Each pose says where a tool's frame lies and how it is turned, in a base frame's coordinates. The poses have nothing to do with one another.
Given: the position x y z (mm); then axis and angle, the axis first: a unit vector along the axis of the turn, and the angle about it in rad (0 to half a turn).
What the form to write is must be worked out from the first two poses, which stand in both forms.
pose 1, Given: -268 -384 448 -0.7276 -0.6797 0.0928 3.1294
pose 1, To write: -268 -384 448 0.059 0.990 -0.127 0.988 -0.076 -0.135
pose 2, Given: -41 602 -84 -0.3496 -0.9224 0.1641 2.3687
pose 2, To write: -41 602 -84 -0.506 0.668 0.546 0.439 0.744 -0.504
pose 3, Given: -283 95 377 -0.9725 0.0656 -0.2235 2.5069
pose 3, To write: -283 95 377 0.902 -0.248 0.353 0.017 -0.797 -0.603
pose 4, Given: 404 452 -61 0.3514 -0.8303 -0.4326 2.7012
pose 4, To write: 404 452 -61 -0.669 -0.740 0.064 -0.371 0.408 0.834
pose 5, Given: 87 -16 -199 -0.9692 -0.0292 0.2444 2.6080
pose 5, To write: 87 -16 -199 0.887 0.177 -0.426 -0.072 -0.859 -0.506
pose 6, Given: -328 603 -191 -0.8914 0.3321 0.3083 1.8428
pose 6, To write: -328 603 -191 0.739 -0.079 -0.669 -0.673 -0.129 -0.729
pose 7, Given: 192 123 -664 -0.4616 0.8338 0.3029 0.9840
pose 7, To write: 192 123 -664 0.649 0.080 -0.757 -0.424 0.864 -0.272
